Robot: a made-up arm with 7 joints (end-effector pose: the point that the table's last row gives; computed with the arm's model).
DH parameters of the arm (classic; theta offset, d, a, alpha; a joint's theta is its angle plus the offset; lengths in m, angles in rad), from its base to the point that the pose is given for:
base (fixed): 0 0 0 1.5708
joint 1: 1.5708 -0.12 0 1.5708
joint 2: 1.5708 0 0 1.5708
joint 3: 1.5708 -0.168 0 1.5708
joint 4: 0 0 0 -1.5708
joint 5: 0 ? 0 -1.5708
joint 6: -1.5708 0 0 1.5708
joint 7: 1.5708 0 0 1.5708
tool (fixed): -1.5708 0 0 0
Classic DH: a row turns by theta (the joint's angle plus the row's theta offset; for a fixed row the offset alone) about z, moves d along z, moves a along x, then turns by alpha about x.
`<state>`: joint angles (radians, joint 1 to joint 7).
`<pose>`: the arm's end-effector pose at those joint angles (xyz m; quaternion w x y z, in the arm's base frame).
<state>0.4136 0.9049 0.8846 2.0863 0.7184 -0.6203 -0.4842</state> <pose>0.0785 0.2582 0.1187 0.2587 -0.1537 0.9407 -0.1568</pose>
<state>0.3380 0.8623 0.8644 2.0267 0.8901 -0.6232 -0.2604</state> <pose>0.0976 0.2715 0.1036 0.1743 -0.1105 0.9707 -0.1232</pose>
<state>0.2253 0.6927 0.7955 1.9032 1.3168 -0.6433 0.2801</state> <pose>0.1357 0.2948 0.0504 0.0821 0.0440 0.9919 -0.0868</pose>
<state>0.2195 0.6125 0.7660 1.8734 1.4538 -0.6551 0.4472</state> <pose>0.1461 0.2969 0.0306 0.0960 0.0965 0.9863 -0.0931</pose>
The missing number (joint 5, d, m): -0.217
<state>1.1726 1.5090 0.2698 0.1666 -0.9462 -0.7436 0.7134</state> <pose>0.0264 0.5019 0.0265 0.7399 0.4971 -0.3572 -0.2789</pose>
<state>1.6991 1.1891 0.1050 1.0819 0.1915 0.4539 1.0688</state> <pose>0.0569 0.3780 0.1994 0.4427 0.1771 -0.8666 -0.1470</pose>
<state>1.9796 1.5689 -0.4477 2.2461 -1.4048 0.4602 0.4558</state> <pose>0.0066 0.1522 0.1693 0.0840 -0.9690 0.1925 -0.1298</pose>
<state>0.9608 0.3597 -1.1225 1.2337 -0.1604 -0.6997 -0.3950</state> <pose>0.2880 0.0317 -0.0930 0.1690 -0.0383 -0.8911 -0.4195</pose>
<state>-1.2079 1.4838 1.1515 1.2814 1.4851 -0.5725 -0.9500</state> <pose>0.1883 0.3656 -0.0191 0.3681 0.3853 -0.7226 0.4404</pose>
